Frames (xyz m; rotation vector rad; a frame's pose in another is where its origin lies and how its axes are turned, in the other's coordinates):
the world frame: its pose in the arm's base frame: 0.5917 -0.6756 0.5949 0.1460 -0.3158 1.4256
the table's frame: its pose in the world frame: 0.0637 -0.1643 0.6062 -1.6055 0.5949 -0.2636
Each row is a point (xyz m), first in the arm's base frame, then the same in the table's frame.
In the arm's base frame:
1: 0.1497 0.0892 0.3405
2: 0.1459 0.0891 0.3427
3: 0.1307 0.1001 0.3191
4: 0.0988 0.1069 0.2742
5: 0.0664 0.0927 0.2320
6: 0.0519 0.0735 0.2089
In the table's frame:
1: 0.2432 0.8509 1.0302
2: 0.2410 0.8482 1.0329
3: 0.2368 0.8705 1.0529
4: 0.2161 0.9115 1.0840
5: 0.1793 0.9483 1.1020
6: 0.1525 0.9680 1.1021

